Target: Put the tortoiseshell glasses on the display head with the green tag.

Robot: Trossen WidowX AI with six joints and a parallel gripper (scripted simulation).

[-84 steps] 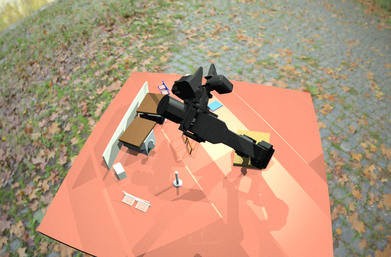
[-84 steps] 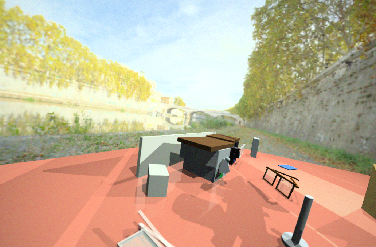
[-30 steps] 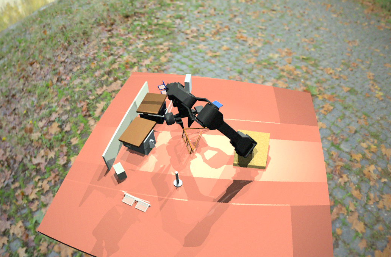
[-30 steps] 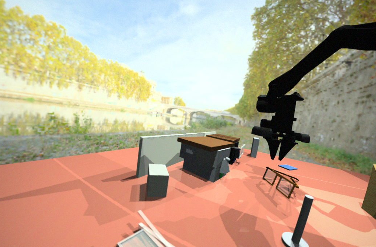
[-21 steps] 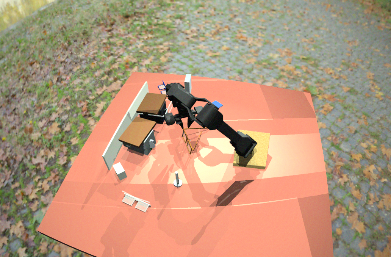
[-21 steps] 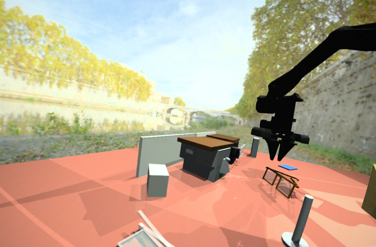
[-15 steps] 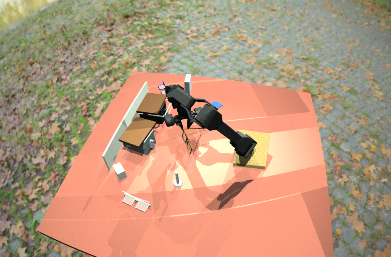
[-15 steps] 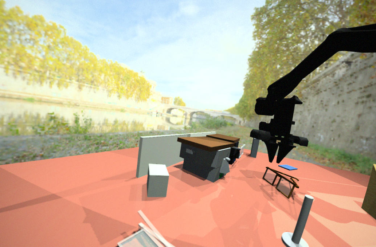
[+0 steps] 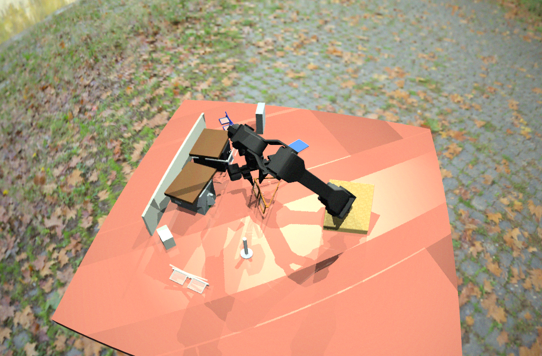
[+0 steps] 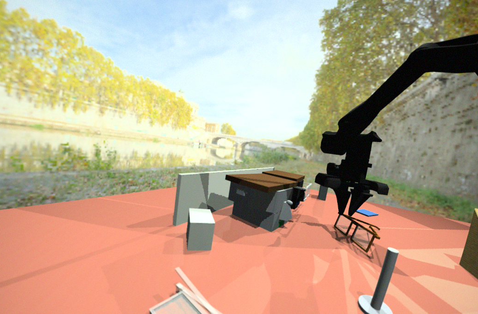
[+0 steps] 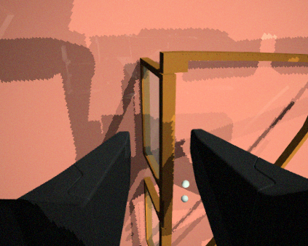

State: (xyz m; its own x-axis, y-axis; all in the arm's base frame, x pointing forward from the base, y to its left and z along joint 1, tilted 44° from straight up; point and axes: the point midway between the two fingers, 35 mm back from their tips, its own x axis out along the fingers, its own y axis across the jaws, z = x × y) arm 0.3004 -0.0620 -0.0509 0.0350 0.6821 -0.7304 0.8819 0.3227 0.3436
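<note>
The grey peg stand is 2 cm behind my gripper tip, 27 cm to the left of it and 2 cm below it. From my gripper tip the other things lie so: black head 18 cm ahead, 13 cm to the right, 1 cm above; blue tag 12 cm behind, 28 cm to the right, 4 cm below; grey display head 19 cm ahead, 9 cm to the left, 1 cm above.
</note>
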